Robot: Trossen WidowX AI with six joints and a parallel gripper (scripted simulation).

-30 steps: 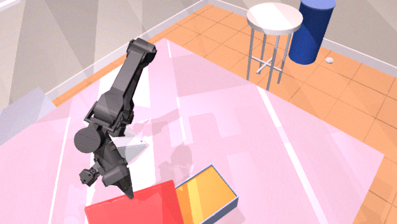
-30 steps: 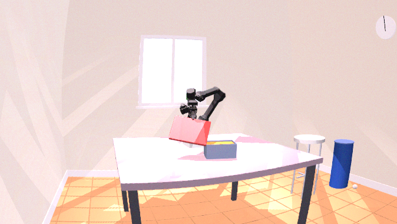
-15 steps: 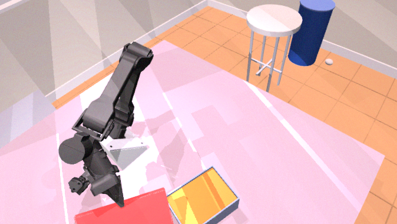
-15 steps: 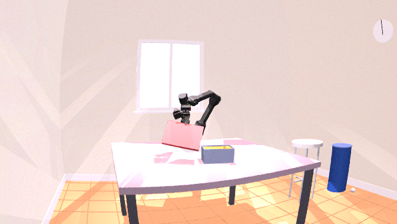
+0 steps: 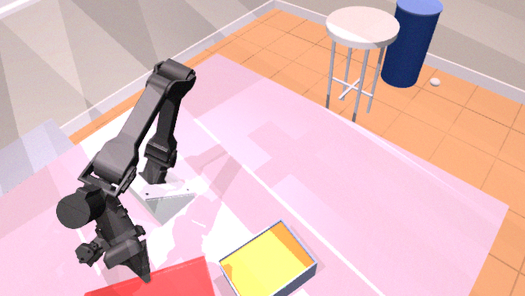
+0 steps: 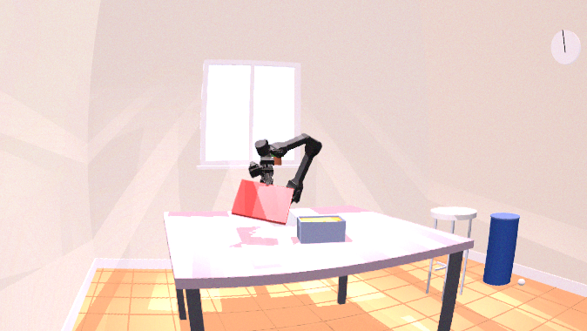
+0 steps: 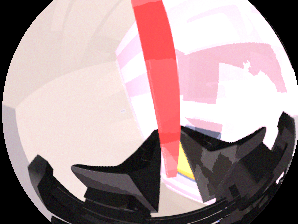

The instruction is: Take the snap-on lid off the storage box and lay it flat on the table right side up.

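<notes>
Now: gripper tip 50 mm short of the red lid, 40 mm to the left of it and 50 mm above it. Also, from my gripper tip: grey-blue storage box 110 mm ahead, 210 mm to the left, 180 mm below.
</notes>
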